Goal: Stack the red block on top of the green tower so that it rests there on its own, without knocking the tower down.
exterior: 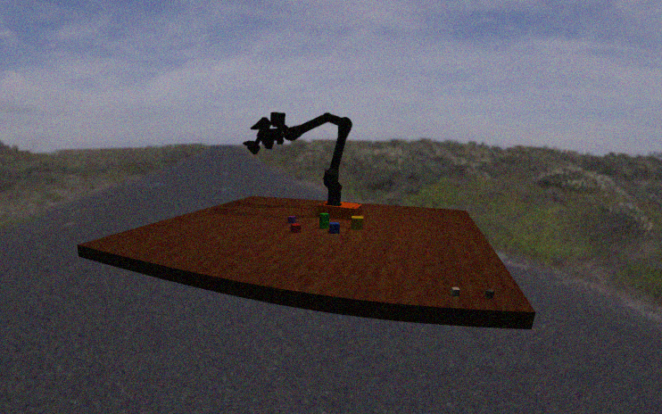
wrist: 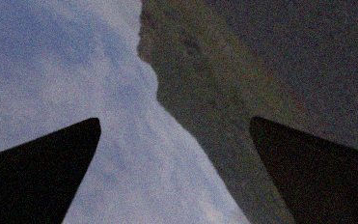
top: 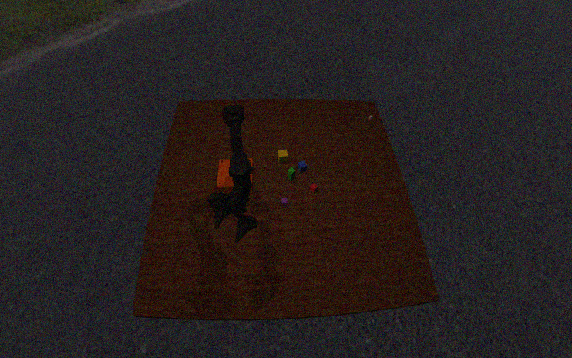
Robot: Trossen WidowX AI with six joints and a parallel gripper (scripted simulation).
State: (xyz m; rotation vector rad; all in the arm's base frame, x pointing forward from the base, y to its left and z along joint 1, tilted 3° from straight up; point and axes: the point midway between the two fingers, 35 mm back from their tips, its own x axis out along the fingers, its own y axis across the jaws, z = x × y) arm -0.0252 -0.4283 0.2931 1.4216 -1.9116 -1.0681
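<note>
My gripper tip is 380 mm to the right of the red block, 380 mm short of it and 350 mm above it. From my gripper tip the other things lie so: blue block (510 mm to the left, 350 mm ahead, 340 mm below); then purple block (350 mm below, 310 mm to the left, 230 mm ahead); then yellow block (580 mm to the left, 340 mm below, 260 mm ahead).
</note>
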